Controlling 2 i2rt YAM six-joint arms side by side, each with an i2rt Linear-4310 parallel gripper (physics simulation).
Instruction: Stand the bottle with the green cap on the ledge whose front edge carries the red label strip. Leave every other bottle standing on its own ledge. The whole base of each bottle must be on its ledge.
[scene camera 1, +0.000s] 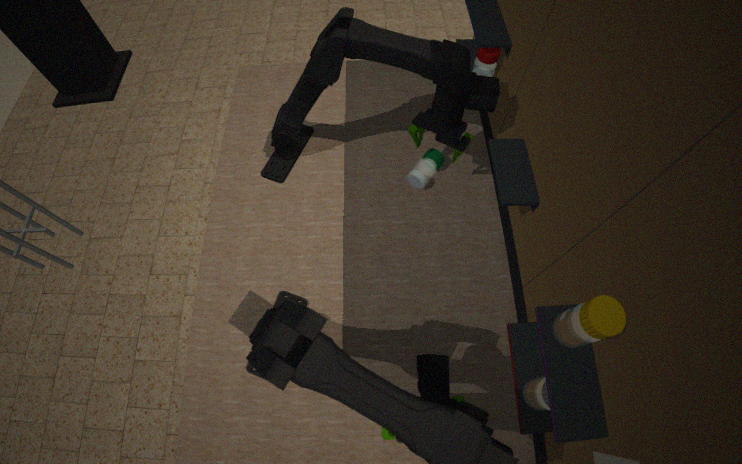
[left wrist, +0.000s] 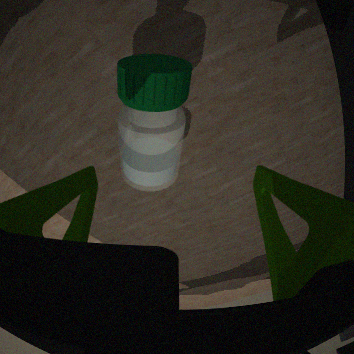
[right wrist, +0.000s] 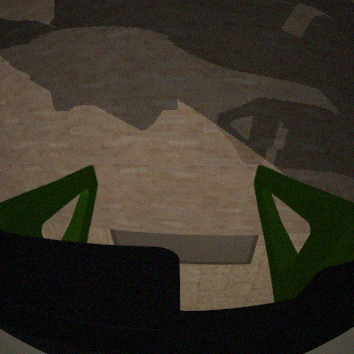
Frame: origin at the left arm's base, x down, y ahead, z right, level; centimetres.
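Seen in the pictures: left gripper, fingertip midpoint: (scene camera 1: 435, 153) (left wrist: 174, 174); right gripper, fingertip midpoint: (right wrist: 175, 173); left arm's base, link origin: (scene camera 1: 288, 152).
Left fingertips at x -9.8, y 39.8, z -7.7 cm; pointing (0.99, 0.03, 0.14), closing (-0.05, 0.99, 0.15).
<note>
Pixels of each thing's middle, then the offset from my left fingertips to it.
- green-capped bottle, body centre: (left wrist: 150, 122) (scene camera 1: 425, 168) dx +7.0, dy -1.7, dz +0.5 cm
- ledge with the red label strip, body centre: (scene camera 1: 535, 375) dx -5.2, dy +33.5, dz +43.3 cm
- pale bottle, body centre: (scene camera 1: 550, 393) (left wrist: 345, 319) dx -11.0, dy +34.6, dz +46.3 cm
- purple-edged ledge, body centre: (scene camera 1: 571, 370) dx -19.2, dy +33.5, dz +43.3 cm
- yellow-capped bottle, body centre: (scene camera 1: 587, 322) dx -25.0, dy +31.7, dz +37.4 cm
- grey-blue ledge, body centre: (scene camera 1: 513, 170) dx -12.2, dy +17.4, dz +6.7 cm
- red-capped bottle, body centre: (scene camera 1: 484, 65) dx -11.0, dy +4.2, dz -23.4 cm
The green-capped bottle (scene camera 1: 425, 168) (left wrist: 152, 145) stands upright on the table, with a clear body and pale band. My left gripper (scene camera 1: 436, 152) (left wrist: 174, 174) is open and empty, close to the bottle; in the left wrist view the bottle is left of the middle between the fingertips and beyond them. The ledge with the red label strip (scene camera 1: 525, 350) is at the lower right of scene camera 1. A pale bottle (scene camera 1: 536, 392) stands on it, its top hidden by the purple-edged ledge (scene camera 1: 580, 393). My right gripper (scene camera 1: 423, 416) (right wrist: 175, 173) is open and empty, partly hidden by its arm.
A yellow-capped bottle (scene camera 1: 571, 327) stands on the purple-edged ledge, which overlaps the red-strip ledge in view. A grey-blue ledge (scene camera 1: 514, 172) is at the table's right edge. A red-capped bottle (scene camera 1: 485, 66) shows beyond the left arm, near another ledge (scene camera 1: 489, 24) at the top.
</note>
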